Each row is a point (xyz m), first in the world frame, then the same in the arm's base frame.
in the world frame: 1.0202 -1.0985 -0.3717
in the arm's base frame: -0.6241 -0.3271 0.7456
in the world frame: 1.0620 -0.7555 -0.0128
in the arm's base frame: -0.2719 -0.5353 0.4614
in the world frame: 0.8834 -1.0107 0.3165
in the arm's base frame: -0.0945 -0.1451 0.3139
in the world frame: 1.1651 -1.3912 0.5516
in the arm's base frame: 0.2256 0.1434 0.6200
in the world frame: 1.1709 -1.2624 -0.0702
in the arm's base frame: -0.2990 -0.1551 0.8175
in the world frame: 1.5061 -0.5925 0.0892
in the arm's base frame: 0.0501 -0.8228 0.6801
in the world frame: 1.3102 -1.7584 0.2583
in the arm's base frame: 0.0224 0.3180 1.0325
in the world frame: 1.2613 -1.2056 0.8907
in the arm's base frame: 0.5780 0.0445 0.4629
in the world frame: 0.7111 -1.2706 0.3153
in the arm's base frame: -0.1990 0.1487 0.3097
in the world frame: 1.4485 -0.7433 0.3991
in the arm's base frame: 0.2784 -0.5771 0.5822
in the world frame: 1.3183 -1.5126 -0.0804
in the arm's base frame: -0.2495 0.0008 1.0577
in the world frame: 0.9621 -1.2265 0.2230
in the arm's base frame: -0.1492 -0.0166 0.5188
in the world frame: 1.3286 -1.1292 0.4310
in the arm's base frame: 0.2208 -0.1848 0.6665
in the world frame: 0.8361 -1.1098 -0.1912
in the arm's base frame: -0.5621 -0.1907 0.5355
